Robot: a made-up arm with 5 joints.
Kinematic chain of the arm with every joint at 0, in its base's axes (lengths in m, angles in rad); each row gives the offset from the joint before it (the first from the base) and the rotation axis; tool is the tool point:
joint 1: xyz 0 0 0.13 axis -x
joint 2: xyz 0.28 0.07 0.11 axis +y
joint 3: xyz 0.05 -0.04 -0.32 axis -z
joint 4: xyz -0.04 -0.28 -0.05 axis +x
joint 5: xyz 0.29 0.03 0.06 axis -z
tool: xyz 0.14 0 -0.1
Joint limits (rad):
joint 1: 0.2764..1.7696
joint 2: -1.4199..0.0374
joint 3: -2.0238..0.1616
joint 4: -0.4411..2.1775
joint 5: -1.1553..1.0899
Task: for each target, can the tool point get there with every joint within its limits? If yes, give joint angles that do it. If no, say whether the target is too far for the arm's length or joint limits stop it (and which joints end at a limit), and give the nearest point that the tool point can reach.
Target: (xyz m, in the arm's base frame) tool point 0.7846 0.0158 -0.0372
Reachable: yes | joints 0.7988 -0.1836 -0.7262 1.0401 -0.5254
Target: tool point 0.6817 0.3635 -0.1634
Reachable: yes | joints 0.5706 -0.8115 -1.8448 0.1504 -0.1515
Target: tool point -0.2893 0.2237 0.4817
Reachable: no: joint limits stop it (at a limit: joint 2, joint 3, joint 5) | nearest point 0.5309 0.2590 0.5372 | short by 0.823 m
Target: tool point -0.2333 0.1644 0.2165
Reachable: no: joint limits stop it (at a limit: joint 1, joint 2, joint 3, joint 5) | nearest point 0.3052 0.2990 -0.1507 | short by 0.666 m
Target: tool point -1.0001 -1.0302 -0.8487
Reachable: no: too far | nearest point 0.3152 -0.3934 -0.2437 | short by 1.582 m
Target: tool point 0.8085 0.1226 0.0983
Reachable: yes | joints 1.3919 -0.7032 -0.4488 0.4868 -0.9534
